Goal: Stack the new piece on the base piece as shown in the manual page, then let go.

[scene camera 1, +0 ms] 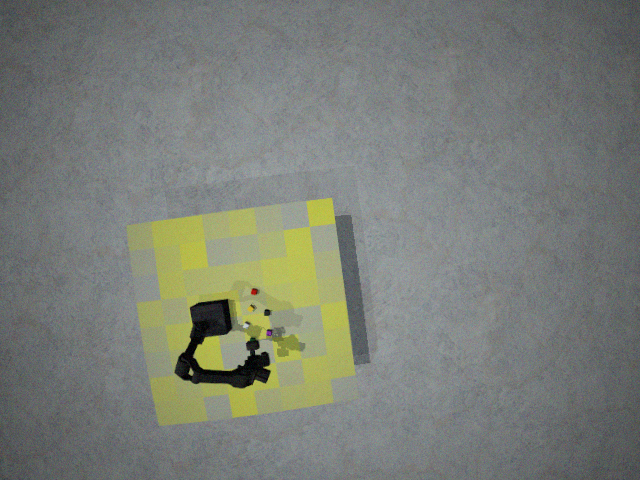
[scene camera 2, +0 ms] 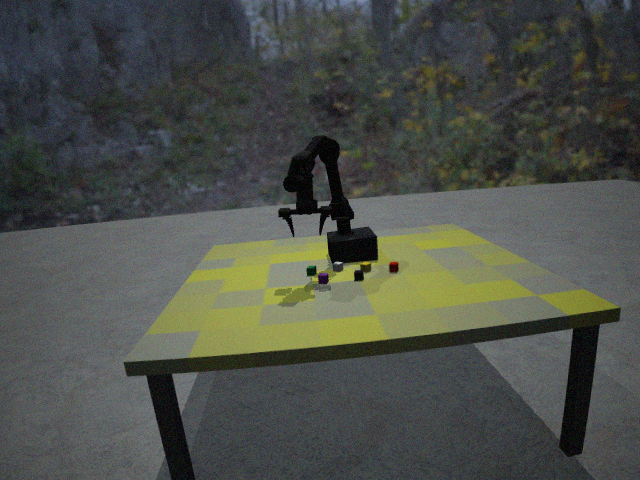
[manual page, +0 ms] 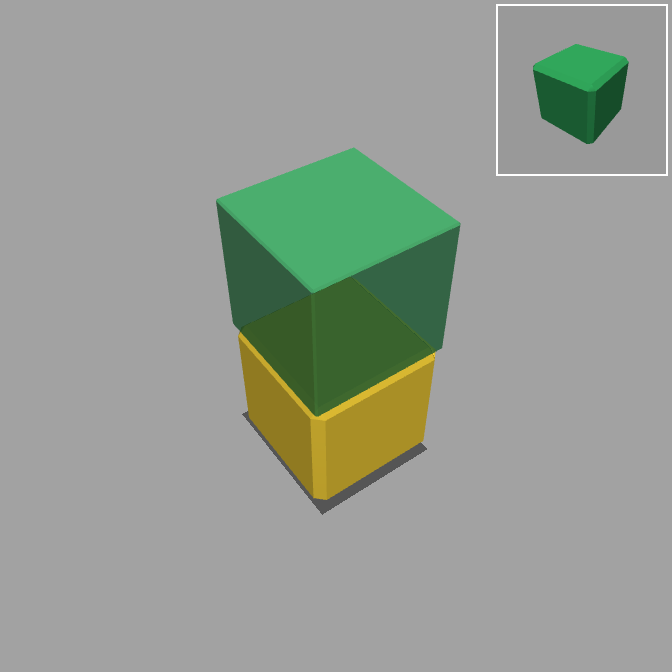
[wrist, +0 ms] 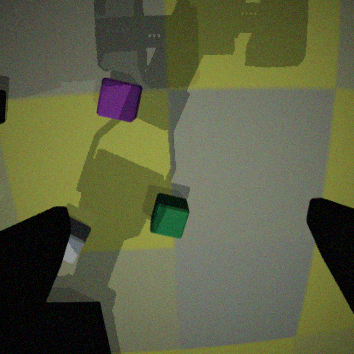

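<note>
My gripper is open and empty, high above the table with its fingers pointing down. A green cube lies on the table; in the wrist view it shows between the two fingers, left of midway. In scene camera 1 the arm mostly hides it. A purple cube stands apart from it. A white cube is partly behind the left finger in the wrist view. Which cubes are the new piece and the base piece I cannot tell.
A black cube, a yellow cube and a red cube stand separately on the checkered table. The arm's black base box stands behind the cubes.
</note>
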